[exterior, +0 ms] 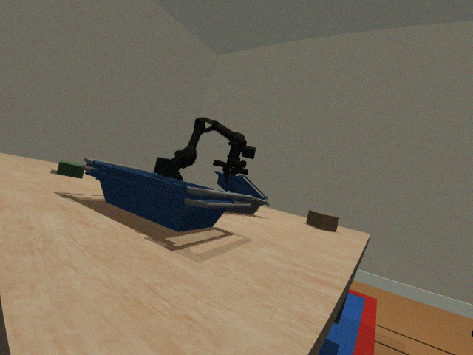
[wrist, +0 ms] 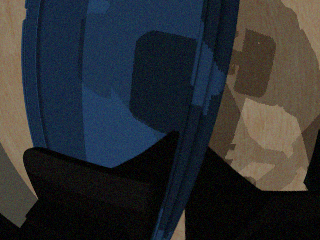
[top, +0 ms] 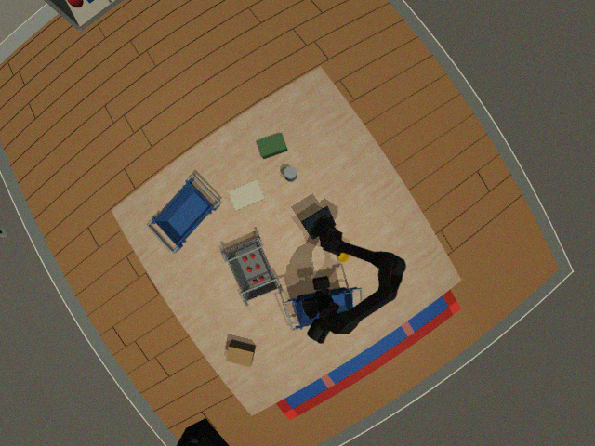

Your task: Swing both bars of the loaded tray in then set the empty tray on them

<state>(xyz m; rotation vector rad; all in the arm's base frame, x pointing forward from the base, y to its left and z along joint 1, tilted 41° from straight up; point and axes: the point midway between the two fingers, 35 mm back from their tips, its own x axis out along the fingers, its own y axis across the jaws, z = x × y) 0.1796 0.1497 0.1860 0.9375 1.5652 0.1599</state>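
The blue tray lies 60 mm to the left of my gripper tip and 40 mm ahead of it. Also, from my gripper tip: brown box (500 mm ahead, 60 mm below, 20 mm to the left); grey cylinder (490 mm to the right, 210 mm behind, 60 mm below); yellow disc (170 mm behind, 80 mm below, 50 mm to the right).
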